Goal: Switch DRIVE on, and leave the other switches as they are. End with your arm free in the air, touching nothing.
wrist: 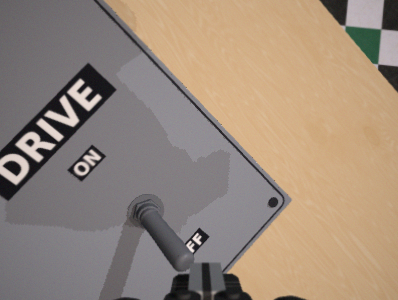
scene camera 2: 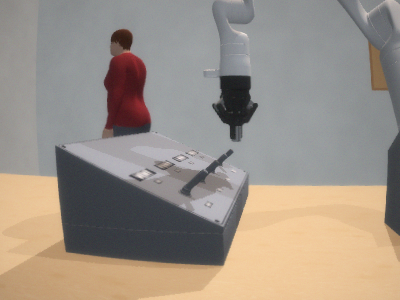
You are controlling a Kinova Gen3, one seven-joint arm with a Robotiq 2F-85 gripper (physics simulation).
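Places are measured from the arm's base along level axes (x up, y ahead, z left), in centimetres.
Where they show: gripper, between the fingertips: (wrist: 205,284) (scene camera 2: 236,141).
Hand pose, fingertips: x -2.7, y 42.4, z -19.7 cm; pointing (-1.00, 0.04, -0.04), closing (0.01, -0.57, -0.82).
Things, the pixels of their centre, and the offset from my fingertips. "spot": a spot on its surface instead. Level surfaces: height alone.
- DRIVE label, middle of its body: (wrist: 48,131) dx -2.6, dy +10.6, dz +2.5 cm
- DRIVE lever, a spot on its surface: (wrist: 162,237) spot: dx -2.8, dy +2.6, dz +0.8 cm
- OFF label, a spot on its surface: (wrist: 198,240) spot: dx -7.2, dy +0.7, dz -0.2 cm
- console, middle of its body: (scene camera 2: 172,189) dx -8.5, dy +7.5, dz +20.3 cm
- wooden table, height of its surface: dx -14.7 cm
The DRIVE label (wrist: 57,131) is on the sloped grey panel in the wrist view, with an ON label (wrist: 86,163) below it. The DRIVE lever (wrist: 162,237) leans away from ON toward the OFF label (wrist: 198,240), which its tip partly hides. My gripper (scene camera 2: 236,139) (wrist: 205,284) is shut and empty. In the scene view it is in the air above the console (scene camera 2: 140,215), with a gap over the levers. In the wrist view its fingertips appear close beside the lever's tip; their height difference is hard to judge there.
Several dark levers (scene camera 2: 204,174) overlap in a row on the console in the scene view, so their separate positions are hard to tell. The console stands on a wooden table (scene camera 2: 310,240) (wrist: 320,150). A person in a red top (scene camera 2: 127,90) stands behind it.
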